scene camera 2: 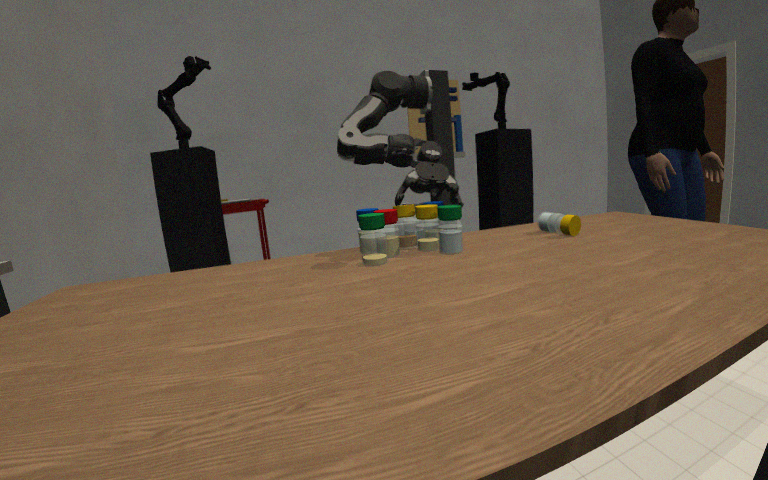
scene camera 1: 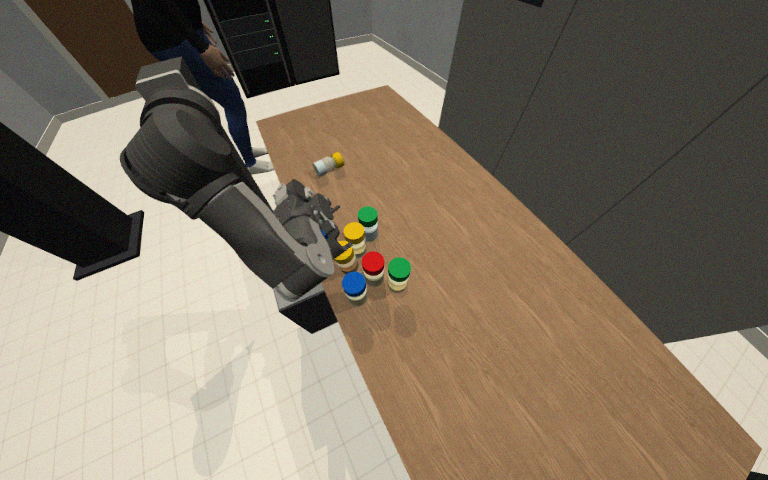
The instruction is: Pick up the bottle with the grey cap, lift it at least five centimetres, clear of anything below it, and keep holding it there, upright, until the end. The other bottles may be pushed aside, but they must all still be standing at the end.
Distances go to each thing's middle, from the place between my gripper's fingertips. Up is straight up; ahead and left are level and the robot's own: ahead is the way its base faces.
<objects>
Now: hand 17 cm to the left of the green-capped bottle (scene camera 2: 373,240), 9 cm short of it and 5 cm above it.
</objects>
